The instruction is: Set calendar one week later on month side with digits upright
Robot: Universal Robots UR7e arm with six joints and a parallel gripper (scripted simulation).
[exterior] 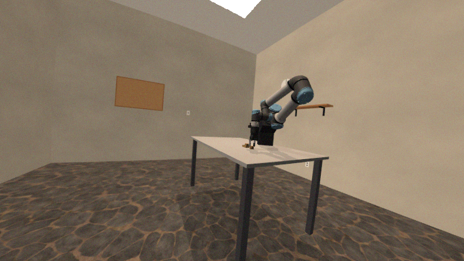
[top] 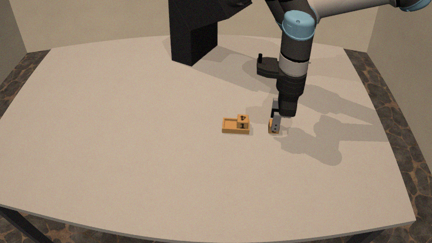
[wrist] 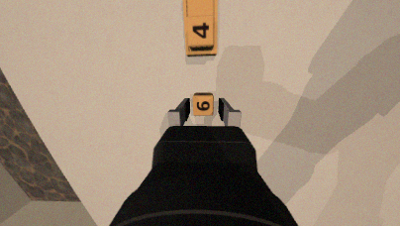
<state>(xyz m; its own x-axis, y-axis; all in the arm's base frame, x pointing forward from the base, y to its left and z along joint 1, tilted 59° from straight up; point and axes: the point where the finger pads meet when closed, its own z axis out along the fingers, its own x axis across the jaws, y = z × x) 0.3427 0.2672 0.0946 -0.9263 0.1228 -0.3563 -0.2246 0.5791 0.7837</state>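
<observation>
My gripper is now 30 mm above the cube. The rest, counted from my hand: orange tray 100 mm to the right, 30 mm below, 30 mm ahead.
</observation>
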